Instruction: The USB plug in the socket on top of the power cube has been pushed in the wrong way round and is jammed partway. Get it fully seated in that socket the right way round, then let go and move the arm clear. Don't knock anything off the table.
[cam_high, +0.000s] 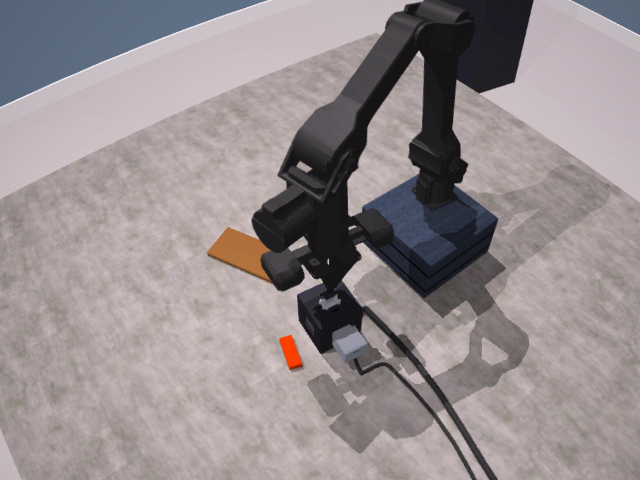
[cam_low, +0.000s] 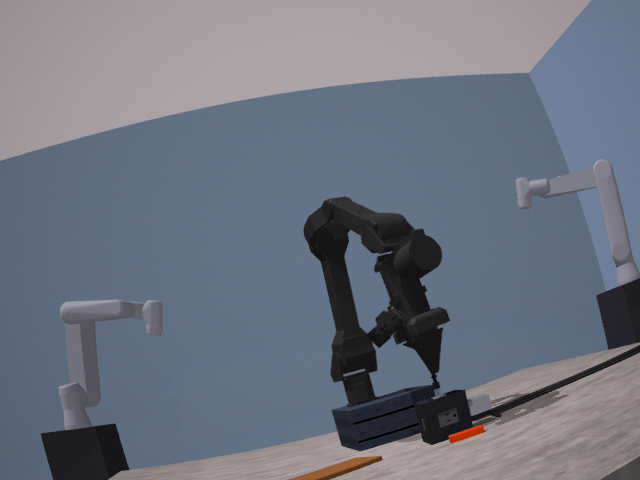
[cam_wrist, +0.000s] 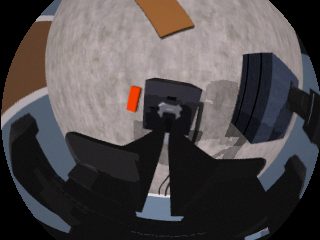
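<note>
Now: the USB plug 2 cm below my gripper tip. Round my gripper tip: orange block: 11 cm below, 8 cm ahead, 1 cm to the left; flat board: 21 cm to the right, 11 cm below, 5 cm ahead.
</note>
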